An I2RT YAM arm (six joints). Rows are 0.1 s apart.
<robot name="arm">
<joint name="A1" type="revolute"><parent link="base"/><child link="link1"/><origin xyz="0 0 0.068" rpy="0 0 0"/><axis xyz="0 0 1"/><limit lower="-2.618" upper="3.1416"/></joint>
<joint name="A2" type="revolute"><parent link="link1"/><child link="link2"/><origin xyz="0.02 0.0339 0.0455" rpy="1.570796 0 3.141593"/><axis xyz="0 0 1"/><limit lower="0" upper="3.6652"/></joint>
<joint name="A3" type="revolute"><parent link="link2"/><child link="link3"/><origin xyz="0.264 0 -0.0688" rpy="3.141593 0 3.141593"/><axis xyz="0 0 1"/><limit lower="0" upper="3.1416"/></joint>
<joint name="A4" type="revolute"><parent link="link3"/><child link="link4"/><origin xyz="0.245 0.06 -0.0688" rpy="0 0 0"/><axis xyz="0 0 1"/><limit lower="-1.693" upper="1.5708"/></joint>
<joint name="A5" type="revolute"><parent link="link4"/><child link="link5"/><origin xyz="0.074 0.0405 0.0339" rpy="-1.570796 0 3.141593"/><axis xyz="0 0 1"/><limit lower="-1.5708" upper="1.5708"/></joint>
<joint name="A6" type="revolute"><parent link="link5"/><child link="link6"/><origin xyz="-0.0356 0 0.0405" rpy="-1.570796 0 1.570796"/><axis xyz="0 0 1"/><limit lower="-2.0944" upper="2.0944"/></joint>
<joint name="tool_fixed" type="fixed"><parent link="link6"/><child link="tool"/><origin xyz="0 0 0" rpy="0 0 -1.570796"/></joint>
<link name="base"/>
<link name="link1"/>
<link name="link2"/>
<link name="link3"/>
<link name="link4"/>
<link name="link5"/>
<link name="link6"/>
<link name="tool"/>
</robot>
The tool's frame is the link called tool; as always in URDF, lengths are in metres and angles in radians.
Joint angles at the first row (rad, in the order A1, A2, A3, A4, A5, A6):
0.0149 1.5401 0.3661 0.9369 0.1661 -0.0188
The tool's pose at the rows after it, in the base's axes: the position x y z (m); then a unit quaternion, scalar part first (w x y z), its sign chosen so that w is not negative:
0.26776, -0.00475, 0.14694, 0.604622, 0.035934, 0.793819, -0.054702
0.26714, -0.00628, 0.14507, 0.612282, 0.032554, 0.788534, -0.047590
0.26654, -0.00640, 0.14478, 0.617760, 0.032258, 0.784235, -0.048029
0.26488, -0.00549, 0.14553, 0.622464, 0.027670, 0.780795, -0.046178
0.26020, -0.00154, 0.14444, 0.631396, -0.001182, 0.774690, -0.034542
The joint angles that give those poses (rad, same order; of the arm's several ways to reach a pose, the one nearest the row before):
-0.0005 1.5349 0.3699 0.8966 0.1302 -0.0093
-0.0094 1.5507 0.3594 0.9417 0.1061 -0.0093
-0.0099 1.5568 0.3530 0.9682 0.1058 -0.0111
-0.0074 1.5519 0.3447 0.9834 0.0996 -0.0160
0.0014 1.5508 0.3195 1.0293 0.0534 -0.0453

